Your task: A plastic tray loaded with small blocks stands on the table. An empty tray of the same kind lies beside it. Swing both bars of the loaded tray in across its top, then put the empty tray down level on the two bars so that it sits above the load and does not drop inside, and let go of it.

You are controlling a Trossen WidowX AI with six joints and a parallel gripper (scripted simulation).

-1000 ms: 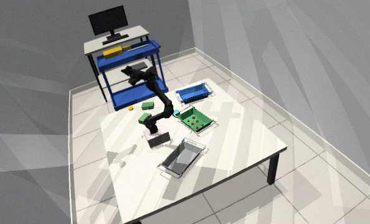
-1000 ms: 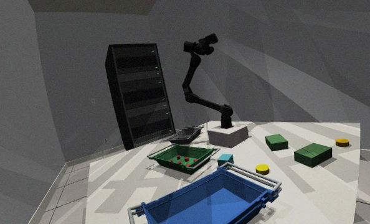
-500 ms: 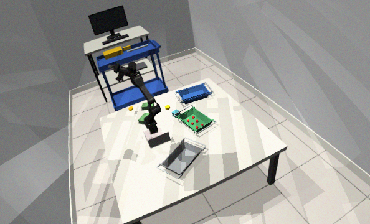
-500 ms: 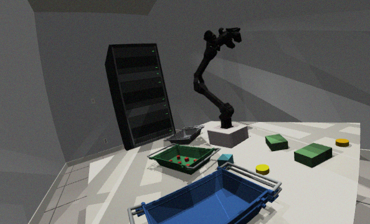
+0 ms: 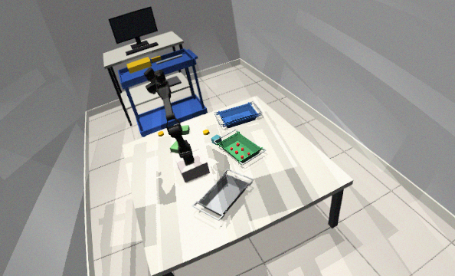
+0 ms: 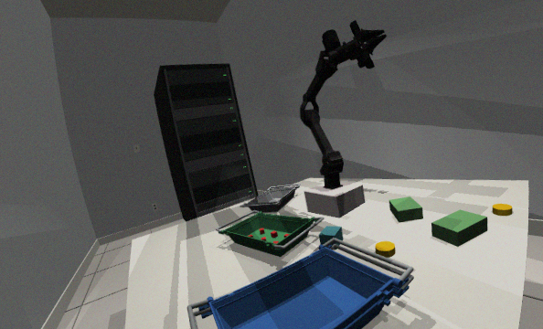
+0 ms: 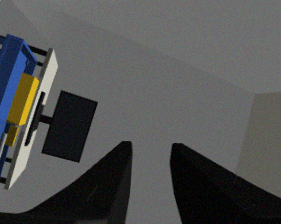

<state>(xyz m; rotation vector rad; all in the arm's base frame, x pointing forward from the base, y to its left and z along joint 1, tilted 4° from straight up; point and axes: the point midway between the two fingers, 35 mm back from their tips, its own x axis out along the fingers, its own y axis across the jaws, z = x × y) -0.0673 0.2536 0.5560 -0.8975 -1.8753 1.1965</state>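
Right now the teal cube is 350 mm ahead of my gripper tip, 70 mm to the right of it and 610 mm below it. Also, from my gripper tip: grey tray 250 mm ahead, 650 mm to the right, 590 mm below.
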